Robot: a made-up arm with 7 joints. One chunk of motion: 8 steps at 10 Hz.
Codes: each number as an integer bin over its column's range. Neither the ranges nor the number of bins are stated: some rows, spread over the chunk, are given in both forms.
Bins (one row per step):
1: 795 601 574 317 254 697 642
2: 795 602 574 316 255 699 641
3: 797 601 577 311 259 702 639
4: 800 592 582 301 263 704 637
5: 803 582 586 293 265 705 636
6: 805 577 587 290 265 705 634
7: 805 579 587 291 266 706 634
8: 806 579 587 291 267 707 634
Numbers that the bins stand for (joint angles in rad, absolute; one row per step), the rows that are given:
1: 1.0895 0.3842 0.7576 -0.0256 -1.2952 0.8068 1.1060
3: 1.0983 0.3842 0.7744 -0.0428 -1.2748 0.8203 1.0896
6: 1.1336 0.3206 0.8305 -0.1027 -1.2504 0.8283 1.0624
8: 1.1380 0.3259 0.8305 -0.0998 -1.2422 0.8337 1.0624
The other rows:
2: 1.0895 0.3869 0.7576 -0.0285 -1.2911 0.8122 1.1005
4: 1.1115 0.3604 0.8025 -0.0713 -1.2585 0.8257 1.0787
5: 1.1248 0.3338 0.8249 -0.0941 -1.2504 0.8283 1.0733
7: 1.1336 0.3259 0.8305 -0.0998 -1.2463 0.8310 1.0624

